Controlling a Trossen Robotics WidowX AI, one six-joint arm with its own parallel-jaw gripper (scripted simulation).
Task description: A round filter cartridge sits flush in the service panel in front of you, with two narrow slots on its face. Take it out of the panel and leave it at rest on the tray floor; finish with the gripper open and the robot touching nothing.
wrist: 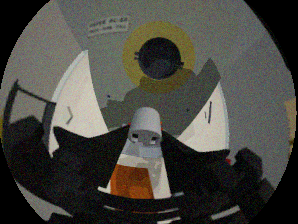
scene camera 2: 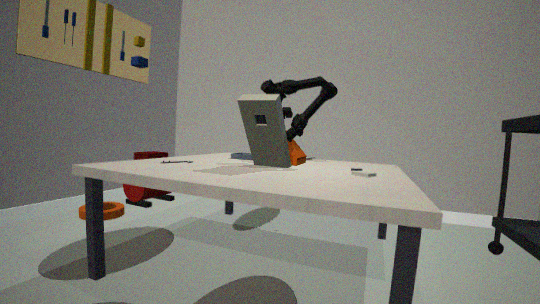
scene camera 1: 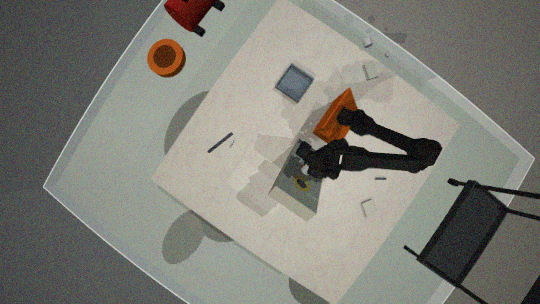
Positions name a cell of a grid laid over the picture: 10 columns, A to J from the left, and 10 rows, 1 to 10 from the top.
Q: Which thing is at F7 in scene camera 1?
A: A grey service panel.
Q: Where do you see a grey service panel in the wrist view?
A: At F3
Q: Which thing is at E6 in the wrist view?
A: A round filter cartridge.
